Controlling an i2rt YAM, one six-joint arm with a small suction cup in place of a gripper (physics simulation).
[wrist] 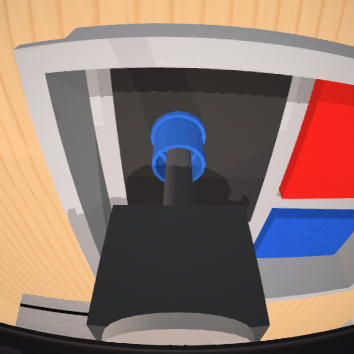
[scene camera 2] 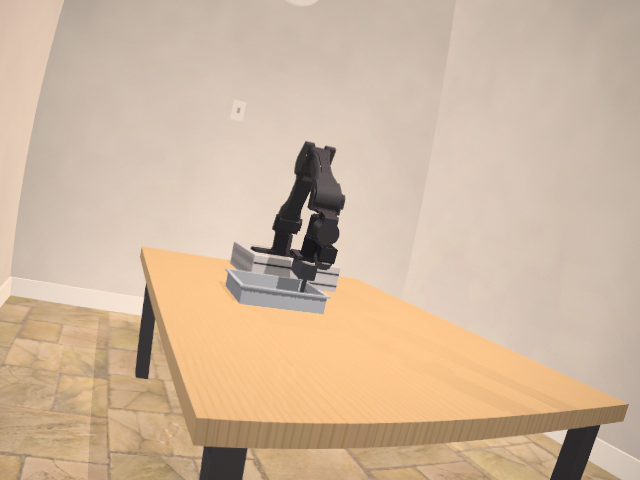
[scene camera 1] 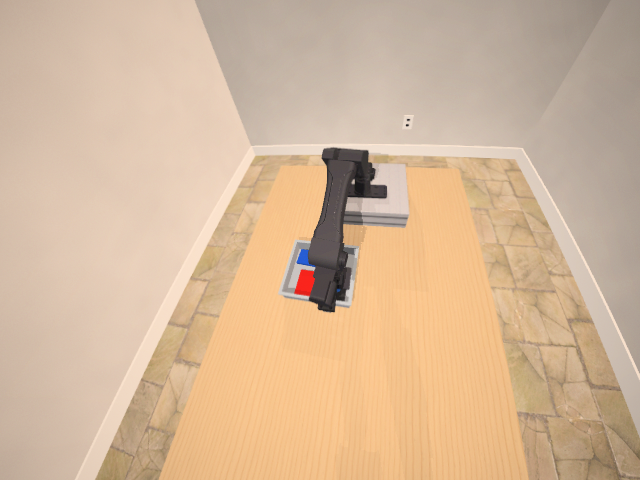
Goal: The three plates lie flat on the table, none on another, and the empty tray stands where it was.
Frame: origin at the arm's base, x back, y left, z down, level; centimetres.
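Seen in the pictures: end effector, tool point: (wrist: 178, 127); arm's base, origin of the base link: (scene camera 2: 280, 254) (scene camera 1: 362, 191).
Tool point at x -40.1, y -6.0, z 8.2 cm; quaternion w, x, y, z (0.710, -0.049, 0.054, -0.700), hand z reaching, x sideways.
Note:
Offsets run from my tool point to a thing's top centre. Level surfaces: height alone.
A grey tray @(dy -6.1, dx +4.6, dz -4.7 cm) (scene camera 1: 287, 278) (scene camera 2: 273, 300) (wrist: 175, 49) stands on the wooden table @(dz +0.3 cm) (scene camera 1: 361, 387) (scene camera 2: 361, 371) in front of the arm's base. A red plate @(dy -10.8, dx +0.7, dz -0.9 cm) (scene camera 1: 305, 283) (wrist: 323, 140) and a blue plate @(dy -11.5, dx +11.0, dz -1.0 cm) (scene camera 1: 304, 256) (wrist: 302, 232) lie flat in it, side by side. My gripper (wrist: 178, 145), a blue suction cup, sits on a dark grey plate (wrist: 228, 140) (scene camera 2: 284, 283). It holds that plate level, a little above the tray's floor, with an edge showing over the rim in scene camera 2. In scene camera 1 the arm hides the dark plate.
The arm's grey base block (scene camera 1: 388, 207) (scene camera 2: 243, 255) stands just behind the tray. The table runs long toward the near side, and its left edge is close to the tray.

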